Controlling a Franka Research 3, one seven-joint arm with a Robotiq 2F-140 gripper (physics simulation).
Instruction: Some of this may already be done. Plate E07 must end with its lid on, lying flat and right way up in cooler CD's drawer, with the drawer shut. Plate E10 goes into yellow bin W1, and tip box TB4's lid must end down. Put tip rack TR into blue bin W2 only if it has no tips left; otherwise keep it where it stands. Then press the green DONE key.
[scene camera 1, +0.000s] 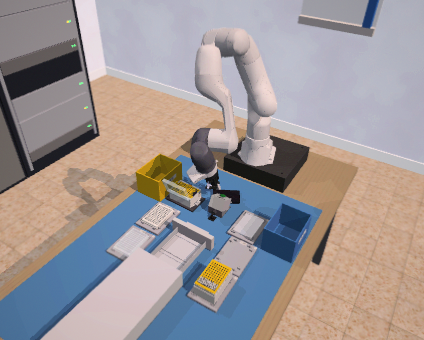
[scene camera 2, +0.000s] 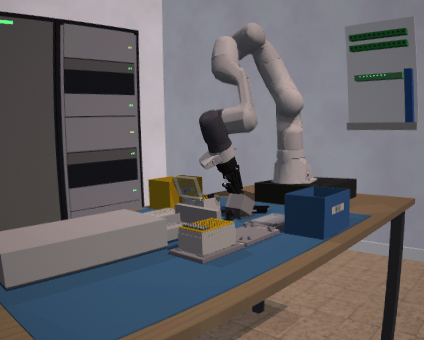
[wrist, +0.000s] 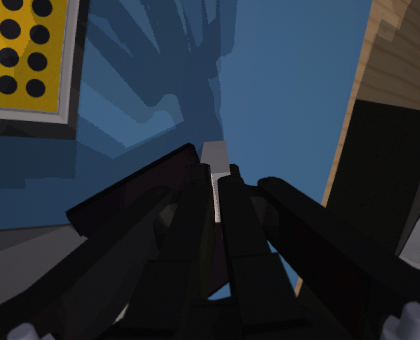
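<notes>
My gripper (scene camera 1: 215, 187) (scene camera 2: 236, 191) (wrist: 216, 159) is shut and empty, low beside a dark flat panel (scene camera 1: 230, 196) (wrist: 135, 192), which looks tilted in the wrist view. The panel is close to a grey block (scene camera 1: 219, 205) (scene camera 2: 240, 205); a green key (scene camera 1: 223, 196) shows there. The tip box (scene camera 1: 186, 194) (wrist: 30, 55) has its clear lid (scene camera 1: 175, 187) (scene camera 2: 188, 186) raised. Cooler CD (scene camera 1: 115, 295) (scene camera 2: 85, 245) has its drawer (scene camera 1: 192, 232) open, with no plate visible inside. A yellow-topped rack (scene camera 1: 215, 275) (scene camera 2: 207, 237) stands on a base; its tips are unclear. Plate labels are unreadable.
The yellow bin (scene camera 1: 150, 179) (scene camera 2: 162, 193) stands behind the tip box. The blue bin (scene camera 1: 280, 240) (scene camera 2: 305, 215) is at the right. A welled plate (scene camera 1: 159, 216) and a pale plate (scene camera 1: 131, 242) lie left of the drawer. A pale flat piece (scene camera 1: 248, 225) and a bare holder (scene camera 1: 236, 256) lie right.
</notes>
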